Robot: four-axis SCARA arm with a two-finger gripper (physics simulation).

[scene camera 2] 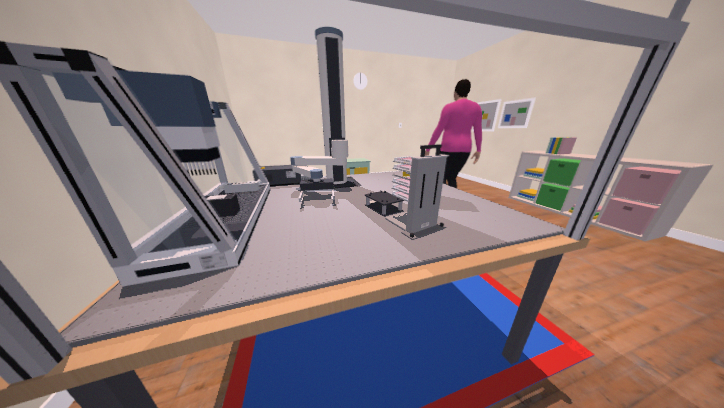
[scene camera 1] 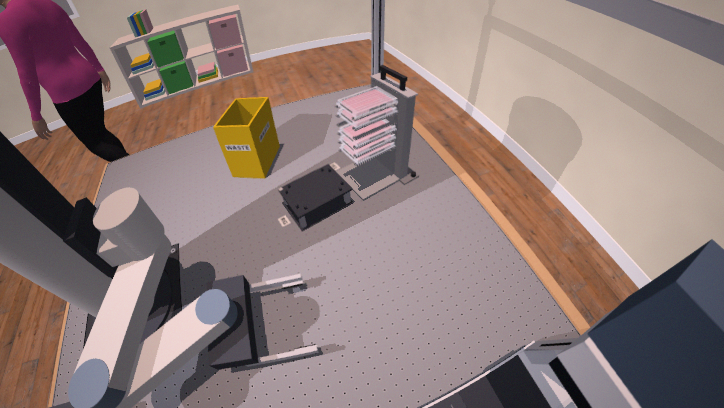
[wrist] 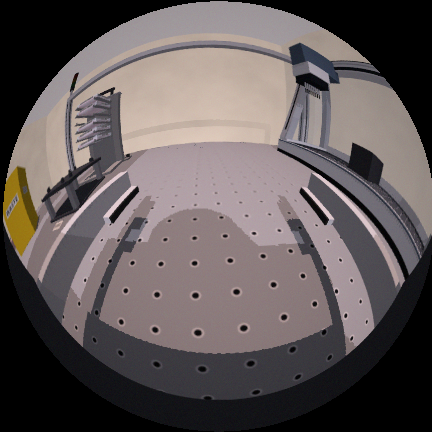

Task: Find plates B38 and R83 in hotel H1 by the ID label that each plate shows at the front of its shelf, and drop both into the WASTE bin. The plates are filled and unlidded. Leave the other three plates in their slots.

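Places are measured from the arm's base along level axes (x left, y ahead, z down), in millimetres.
Pixels of known places: gripper, fingertip midpoint: [scene camera 2: 316, 198] [scene camera 1: 308, 311] [wrist: 218, 175]; arm's base, link origin: [scene camera 2: 336, 184].
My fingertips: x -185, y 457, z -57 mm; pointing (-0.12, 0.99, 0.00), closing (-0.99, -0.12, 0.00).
For each thing: its middle in the pictures, then the offset to it from my fingertips.
- Hotel H1, body centre: [scene camera 1: 375, 127] [wrist: 95, 128] [scene camera 2: 418, 186] dy +315, dx +371, dz -116 mm
- yellow WASTE bin, body centre: [scene camera 1: 249, 137] [scene camera 2: 416, 178] dy -22, dx +577, dz -55 mm
Hotel H1 [scene camera 1: 403, 136] [scene camera 2: 426, 195] [wrist: 113, 127] is a grey upright rack at the back right of the mat in scene camera 1. Several pink-filled plates [scene camera 1: 366, 103] [scene camera 2: 401, 177] [wrist: 94, 122] lie flat in its slots, one above another. Their ID labels cannot be read in these views. The yellow WASTE bin [scene camera 1: 245, 152] [wrist: 19, 212] stands upright left of the hotel in scene camera 1; its inside shows no plate there. My gripper [scene camera 1: 310, 315] [scene camera 2: 318, 198] [wrist: 218, 175] is open, with nothing between its fingers, low above the mat and well apart from the hotel and bin.
A low black stand [scene camera 1: 315, 188] [scene camera 2: 384, 197] [wrist: 75, 185] is beside the hotel's foot, on the arm's side. A framed machine with a dark blue head [scene camera 1: 663, 299] [scene camera 2: 162, 101] [wrist: 314, 59] stands on the other side of the table. A person [scene camera 1: 55, 60] [scene camera 2: 460, 124] stands beyond the table.
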